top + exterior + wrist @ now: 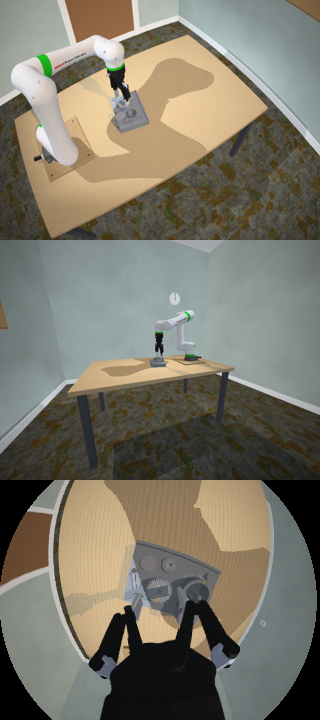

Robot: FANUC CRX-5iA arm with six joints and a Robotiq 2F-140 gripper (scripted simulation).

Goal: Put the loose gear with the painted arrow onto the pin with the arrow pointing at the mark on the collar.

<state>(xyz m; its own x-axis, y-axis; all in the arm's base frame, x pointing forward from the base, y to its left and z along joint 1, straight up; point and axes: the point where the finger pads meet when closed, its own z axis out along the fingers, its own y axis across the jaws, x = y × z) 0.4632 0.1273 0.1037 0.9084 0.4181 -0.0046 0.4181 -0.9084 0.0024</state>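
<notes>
Now: the grey gear 60 mm below my hand.
</notes>
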